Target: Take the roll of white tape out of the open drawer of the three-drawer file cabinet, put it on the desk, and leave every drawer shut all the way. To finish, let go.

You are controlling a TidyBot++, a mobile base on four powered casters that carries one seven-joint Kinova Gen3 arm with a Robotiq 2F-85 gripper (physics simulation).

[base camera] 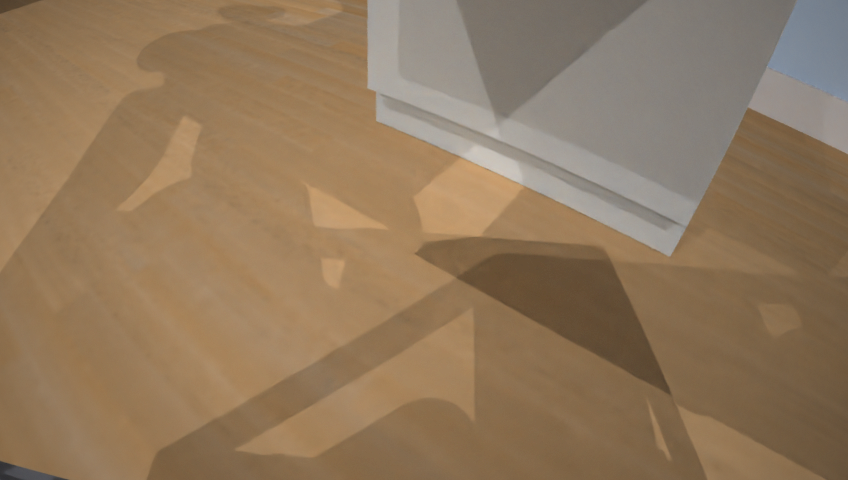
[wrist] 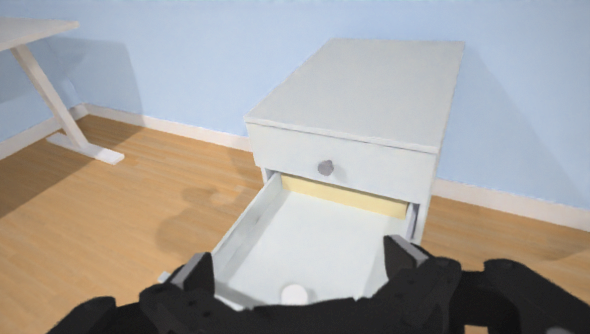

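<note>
The white file cabinet [base camera: 571, 107] [wrist: 370, 90] stands against the blue wall. In the wrist view its top drawer [wrist: 290, 150] is shut and its middle drawer [wrist: 320, 235] is pulled out. The roll of white tape [wrist: 295, 294] lies in the open drawer near its front end, partly hidden behind the black gripper body. My gripper [wrist: 299, 262] is open and empty, its fingers spread over the open drawer. Part of the drawer's front is hidden by the gripper. In the base camera view the cabinet's lower front and base show. The desk [wrist: 45, 31] stands at the upper left of the wrist view.
The desk's slanted leg [wrist: 50, 95] and its foot [wrist: 95, 151] stand on the wooden floor [base camera: 208, 297] [wrist: 115, 215] left of the cabinet. The blue wall [wrist: 175, 60] runs behind the cabinet. Arm and drawer shadows fall across the floor.
</note>
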